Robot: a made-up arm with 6 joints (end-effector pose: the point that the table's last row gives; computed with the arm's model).
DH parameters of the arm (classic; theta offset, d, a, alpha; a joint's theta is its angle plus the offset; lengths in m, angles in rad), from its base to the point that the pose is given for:
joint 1: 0 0.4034 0 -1.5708
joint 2: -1.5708 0 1.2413 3.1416
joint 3: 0 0 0 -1.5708
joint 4: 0 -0.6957 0 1.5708
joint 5: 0 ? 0 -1.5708
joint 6: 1.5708 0 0 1.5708
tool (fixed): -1.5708 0 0 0
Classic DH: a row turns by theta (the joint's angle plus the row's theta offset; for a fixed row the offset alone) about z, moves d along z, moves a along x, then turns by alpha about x.
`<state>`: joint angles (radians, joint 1 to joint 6).
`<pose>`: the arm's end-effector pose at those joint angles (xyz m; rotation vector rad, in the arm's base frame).
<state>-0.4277 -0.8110 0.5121 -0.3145 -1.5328 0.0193</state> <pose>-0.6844 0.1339 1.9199 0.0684 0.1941 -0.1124</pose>
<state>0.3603 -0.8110 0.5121 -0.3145 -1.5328 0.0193</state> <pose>-0.5776 -0.3908 1.9199 -0.0115 0.2093 0.6728</pose>
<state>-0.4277 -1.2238 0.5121 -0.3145 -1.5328 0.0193</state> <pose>-1.1861 0.3626 1.5204 -0.0813 -0.1908 -0.1137</pose>
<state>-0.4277 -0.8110 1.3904 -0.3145 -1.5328 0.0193</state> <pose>-1.2206 0.3783 1.8513 -0.2499 -0.6250 -0.1113</pose>
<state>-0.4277 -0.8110 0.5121 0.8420 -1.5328 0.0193</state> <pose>-0.8229 0.2504 1.9640 -0.0950 0.2388 -1.2585</pose>
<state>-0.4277 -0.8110 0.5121 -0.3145 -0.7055 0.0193</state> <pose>-0.6844 0.1339 1.9199 0.0162 -0.6314 -0.1481</pose>
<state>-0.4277 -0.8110 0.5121 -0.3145 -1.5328 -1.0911</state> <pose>-0.6844 0.1339 1.9199 1.1739 0.1121 -0.2096</pose>
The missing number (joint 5, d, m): 0.1704
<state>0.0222 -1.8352 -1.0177 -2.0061 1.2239 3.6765</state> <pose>-0.6110 0.0583 0.4808 -1.0859 0.6169 -0.8580</pose>
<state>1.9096 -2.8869 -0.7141 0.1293 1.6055 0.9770</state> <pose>0.4003 -0.6275 -0.2369 2.0385 -1.1286 -1.4399</pose>
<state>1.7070 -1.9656 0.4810 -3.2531 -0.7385 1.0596</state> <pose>0.0620 -1.6996 0.3569 -0.7877 0.6878 -1.2242</pose>
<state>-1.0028 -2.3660 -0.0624 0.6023 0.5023 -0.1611</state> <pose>-0.8748 1.1099 -0.0304 -1.8268 -2.2685 -0.6600</pose>
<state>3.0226 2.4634 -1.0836 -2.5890 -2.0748 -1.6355</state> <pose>-0.1907 -0.1233 -0.2066 1.0511 0.6742 -1.7827</pose>
